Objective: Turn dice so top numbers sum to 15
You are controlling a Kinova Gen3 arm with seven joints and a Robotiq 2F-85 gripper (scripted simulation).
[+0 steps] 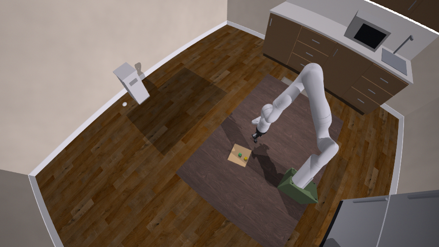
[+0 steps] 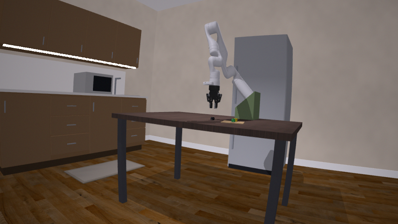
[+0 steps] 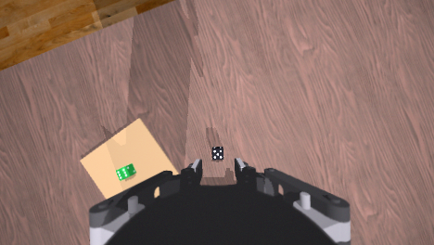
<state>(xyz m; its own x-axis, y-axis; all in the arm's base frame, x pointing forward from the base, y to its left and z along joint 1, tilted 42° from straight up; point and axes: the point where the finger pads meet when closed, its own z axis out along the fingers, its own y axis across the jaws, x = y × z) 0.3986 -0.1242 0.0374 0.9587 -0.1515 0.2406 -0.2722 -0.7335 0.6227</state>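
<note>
Right now the black die is 9 cm below my hand. Also, from my hand: yellow die (16 cm to the left, 8 cm below, 3 cm behind); green die (17 cm to the left, 8 cm below, 2 cm ahead); tan mat (17 cm to the left, 10 cm below, 2 cm ahead).
</note>
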